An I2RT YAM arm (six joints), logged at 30 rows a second.
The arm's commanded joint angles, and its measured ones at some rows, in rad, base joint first. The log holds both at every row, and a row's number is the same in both.
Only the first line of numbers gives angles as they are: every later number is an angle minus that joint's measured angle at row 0.
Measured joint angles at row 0: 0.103 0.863 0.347 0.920 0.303 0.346
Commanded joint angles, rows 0 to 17: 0.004 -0.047 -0.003 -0.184 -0.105 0.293; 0.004 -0.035 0.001 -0.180 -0.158 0.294; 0.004 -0.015 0.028 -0.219 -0.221 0.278; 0.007 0.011 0.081 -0.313 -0.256 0.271; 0.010 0.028 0.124 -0.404 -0.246 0.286; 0.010 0.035 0.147 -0.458 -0.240 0.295; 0.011 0.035 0.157 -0.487 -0.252 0.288; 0.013 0.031 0.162 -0.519 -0.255 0.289; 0.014 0.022 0.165 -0.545 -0.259 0.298; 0.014 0.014 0.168 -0.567 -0.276 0.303; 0.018 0.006 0.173 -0.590 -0.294 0.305; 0.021 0.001 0.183 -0.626 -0.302 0.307; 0.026 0.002 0.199 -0.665 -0.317 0.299; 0.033 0.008 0.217 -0.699 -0.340 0.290; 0.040 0.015 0.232 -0.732 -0.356 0.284; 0.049 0.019 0.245 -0.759 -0.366 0.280; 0.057 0.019 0.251 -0.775 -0.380 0.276; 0.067 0.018 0.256 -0.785 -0.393 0.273
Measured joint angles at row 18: 0.044 0.022 0.219 -0.677 -0.319 0.271
